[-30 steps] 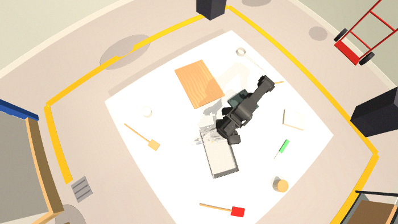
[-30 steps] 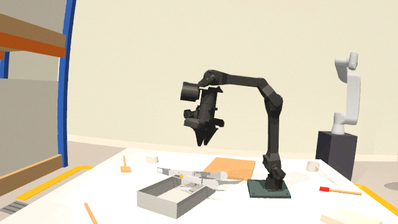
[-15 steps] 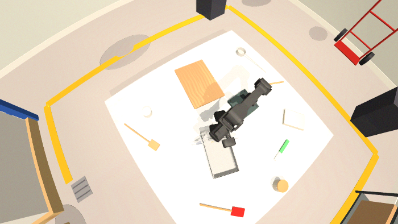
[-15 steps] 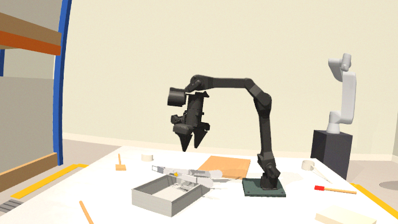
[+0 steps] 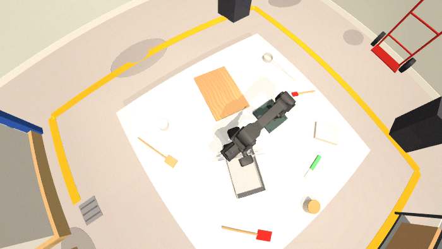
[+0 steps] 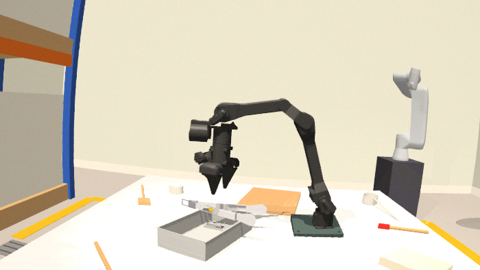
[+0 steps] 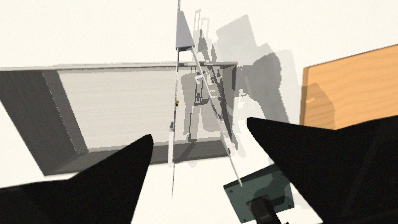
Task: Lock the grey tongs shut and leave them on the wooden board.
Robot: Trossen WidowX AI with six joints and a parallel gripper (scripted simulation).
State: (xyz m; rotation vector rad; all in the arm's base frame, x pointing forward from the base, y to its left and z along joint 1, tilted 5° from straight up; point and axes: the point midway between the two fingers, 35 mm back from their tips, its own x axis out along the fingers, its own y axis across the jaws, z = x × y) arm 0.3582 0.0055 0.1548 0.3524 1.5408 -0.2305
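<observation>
Right now my gripper tip is 20 mm short of the yellow mark, 20 mm to the right of it and 60 mm above it. From my gripper tip the other things lie so: red-headed spatula (240 mm ahead, 390 mm to the left, 120 mm below); grey roasting tin (20 mm ahead, 90 mm to the left, 100 mm below); wooden board (220 mm behind, 370 mm to the right, 120 mm below).
</observation>
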